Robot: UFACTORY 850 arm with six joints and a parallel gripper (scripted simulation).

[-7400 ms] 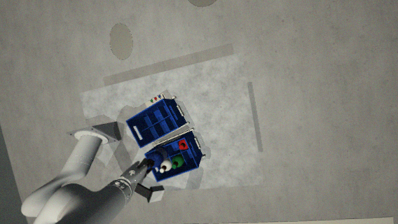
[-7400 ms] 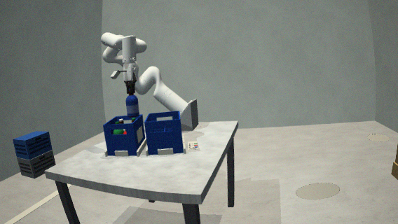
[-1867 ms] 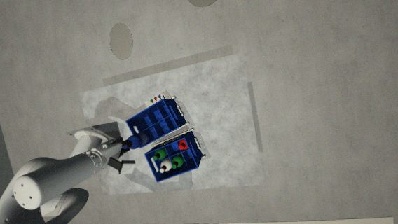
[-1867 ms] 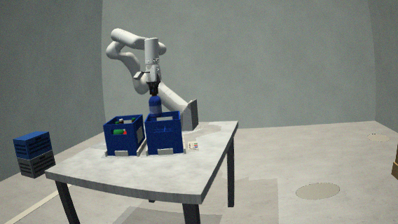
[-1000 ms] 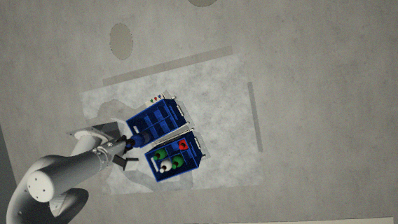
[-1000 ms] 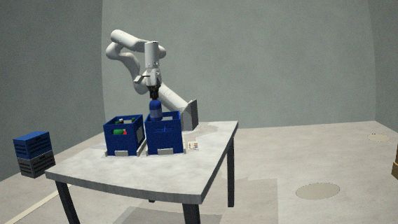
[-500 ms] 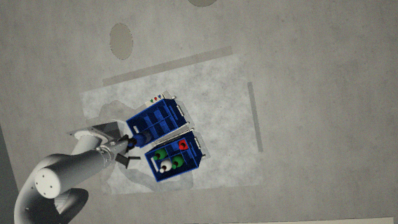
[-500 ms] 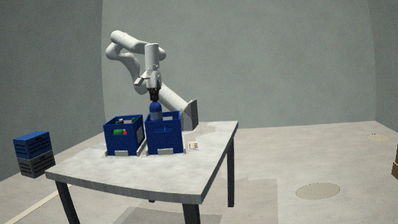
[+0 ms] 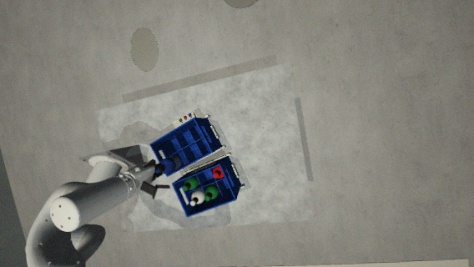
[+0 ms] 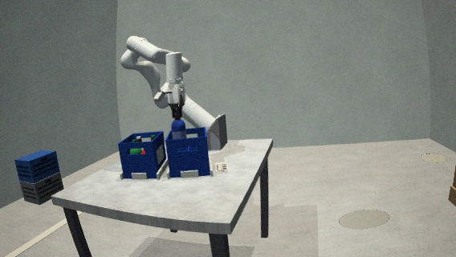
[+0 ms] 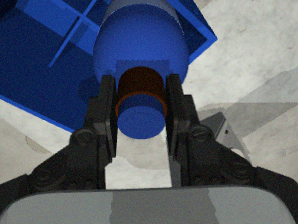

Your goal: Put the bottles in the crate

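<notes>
My gripper is now 7 cm above the blue-label bottle. Round my hand: red-label bottle 21 cm ahead, 17 cm below, 10 cm to the right; then green-label bottle 17 cm below, 13 cm to the right, 4 cm ahead; then white-label bottle 21 cm to the right, 17 cm below, 6 cm ahead.
</notes>
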